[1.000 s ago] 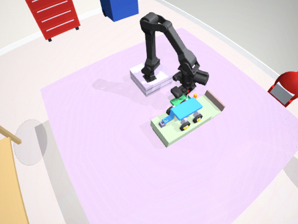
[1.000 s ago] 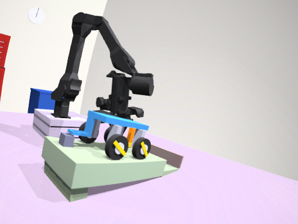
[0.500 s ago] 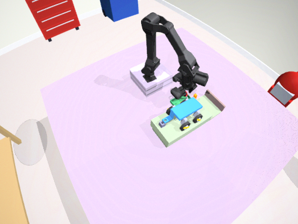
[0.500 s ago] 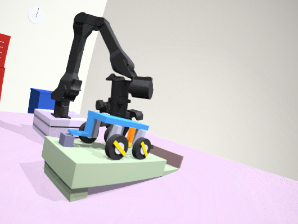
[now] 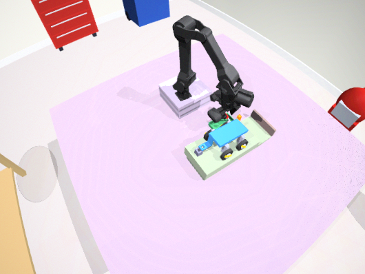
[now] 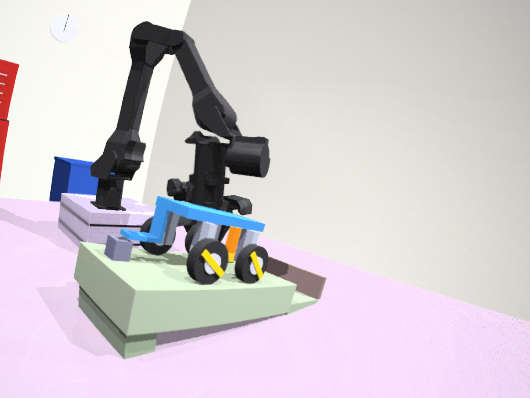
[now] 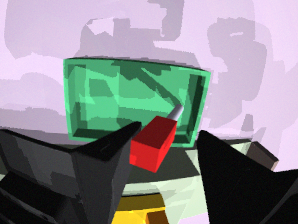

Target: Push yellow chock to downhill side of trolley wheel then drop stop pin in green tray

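My gripper tip is now 10 mm above the red-headed stop pin. Round my gripper tip: pale green ramp (120 mm ahead, 110 mm to the right); then green tray (20 mm to the right, 60 mm below); then yellow chock (70 mm ahead, 20 mm to the right, 30 mm above).
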